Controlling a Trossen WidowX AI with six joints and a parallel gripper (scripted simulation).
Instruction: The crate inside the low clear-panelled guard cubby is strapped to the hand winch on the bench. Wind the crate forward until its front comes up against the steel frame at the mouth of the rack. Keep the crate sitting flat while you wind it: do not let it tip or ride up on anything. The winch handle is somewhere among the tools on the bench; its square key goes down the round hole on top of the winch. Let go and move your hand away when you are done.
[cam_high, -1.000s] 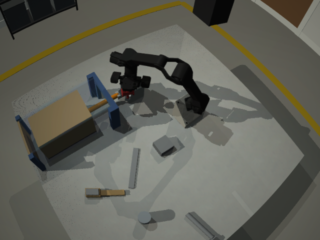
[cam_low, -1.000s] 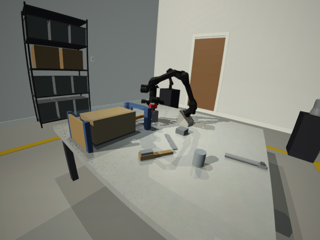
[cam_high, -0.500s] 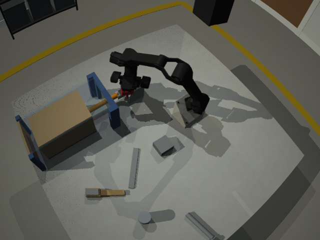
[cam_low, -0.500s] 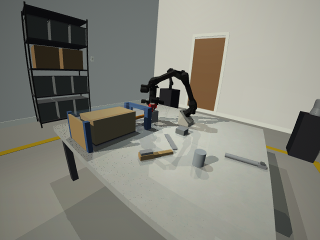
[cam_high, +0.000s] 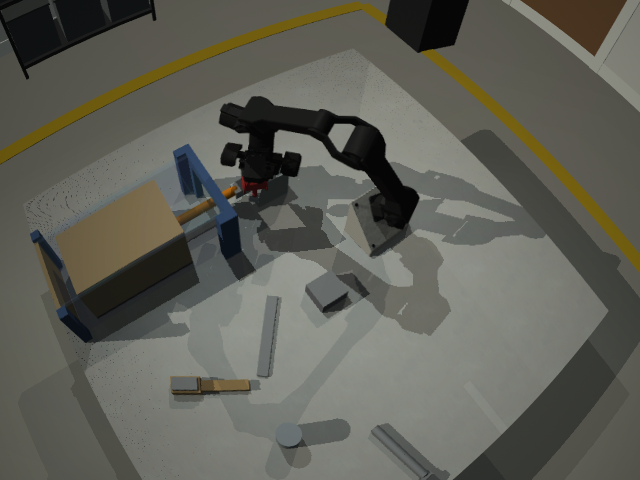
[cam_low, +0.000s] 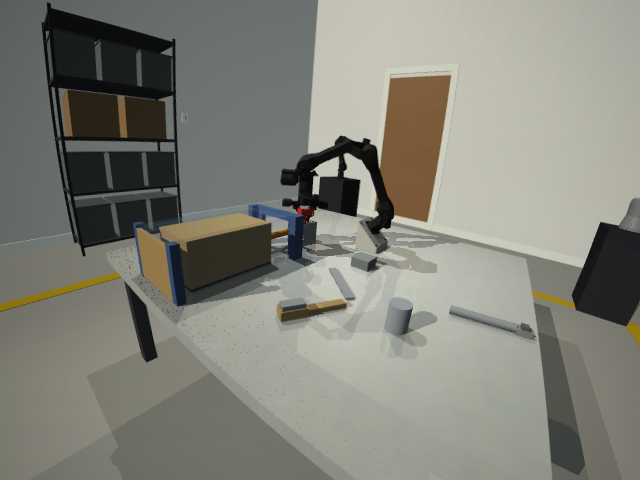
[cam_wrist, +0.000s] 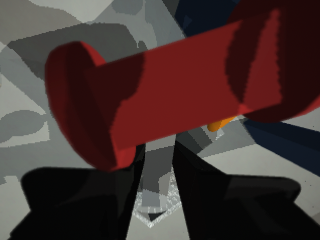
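Now: gripper tip 1 cm short of the winch handle, 1 cm to the right of it and 2 cm below it. Also, from my gripper tip: red knob: 3 cm ahead, 4 cm to the left, 5 cm above; then grey winch: 5 cm behind, 5 cm to the right, 6 cm below; then blue frame: 13 cm ahead, 2 cm to the right, 2 cm above.
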